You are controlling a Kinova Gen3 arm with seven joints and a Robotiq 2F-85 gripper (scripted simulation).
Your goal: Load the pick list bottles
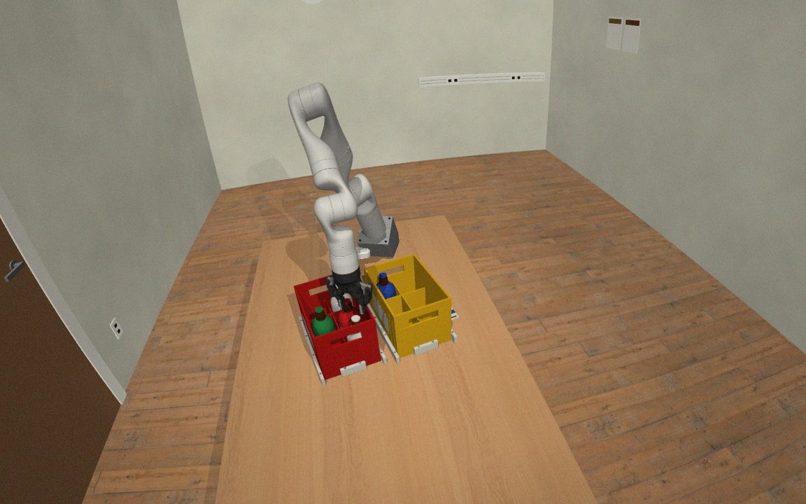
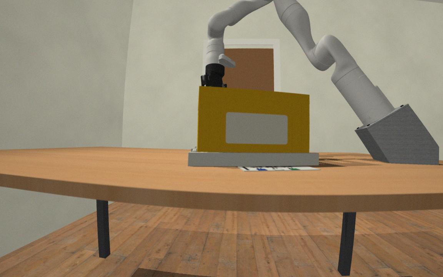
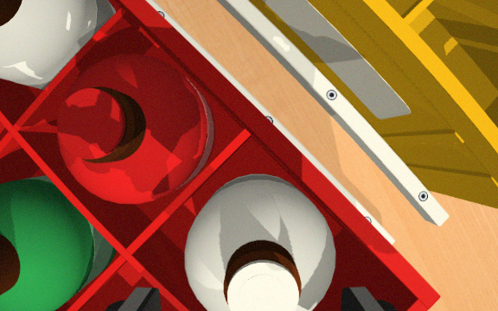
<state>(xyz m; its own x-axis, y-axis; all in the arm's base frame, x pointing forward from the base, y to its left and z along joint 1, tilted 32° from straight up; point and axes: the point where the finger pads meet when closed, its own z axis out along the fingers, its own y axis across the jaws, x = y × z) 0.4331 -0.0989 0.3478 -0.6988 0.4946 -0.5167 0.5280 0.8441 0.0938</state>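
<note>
My hand is 120 mm above the red bottle, 90 mm past it and 10 mm to the left of it. The rest, counted from my hand: yellow crate (180 mm to the left, 120 mm below, 100 mm behind); red crate (120 mm below, 80 mm behind, 60 mm to the right); green bottle (120 mm below, 100 mm to the right, 70 mm behind).
</note>
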